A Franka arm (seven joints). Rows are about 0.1 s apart.
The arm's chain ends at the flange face. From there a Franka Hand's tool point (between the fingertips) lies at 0.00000 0.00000 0.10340 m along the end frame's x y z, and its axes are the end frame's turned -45 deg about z.
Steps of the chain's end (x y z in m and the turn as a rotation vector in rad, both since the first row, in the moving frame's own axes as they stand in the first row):
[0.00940, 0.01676, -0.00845, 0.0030, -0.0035, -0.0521]
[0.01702, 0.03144, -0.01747, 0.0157, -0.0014, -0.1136]
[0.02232, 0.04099, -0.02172, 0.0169, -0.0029, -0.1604]
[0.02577, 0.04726, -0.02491, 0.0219, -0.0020, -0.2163]
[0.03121, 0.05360, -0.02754, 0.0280, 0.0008, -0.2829]
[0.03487, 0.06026, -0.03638, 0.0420, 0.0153, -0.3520]
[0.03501, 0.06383, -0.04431, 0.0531, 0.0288, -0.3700]
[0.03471, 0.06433, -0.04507, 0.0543, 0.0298, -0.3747]
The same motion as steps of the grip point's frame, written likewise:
[-0.00525, 0.01802, -0.00845, 0.0046, -0.0004, -0.0521]
[-0.00922, 0.03296, -0.01748, 0.0121, 0.0101, -0.1136]
[-0.01230, 0.04324, -0.02174, 0.0140, 0.0099, -0.1604]
[-0.01394, 0.04975, -0.02493, 0.0169, 0.0141, -0.2163]
[-0.01403, 0.05771, -0.02758, 0.0192, 0.0204, -0.2829]
[-0.01419, 0.06463, -0.03648, 0.0189, 0.0405, -0.3520]
[-0.01485, 0.06706, -0.04450, 0.0172, 0.0579, -0.3700]
[-0.01527, 0.06715, -0.04527, 0.0173, 0.0595, -0.3747]

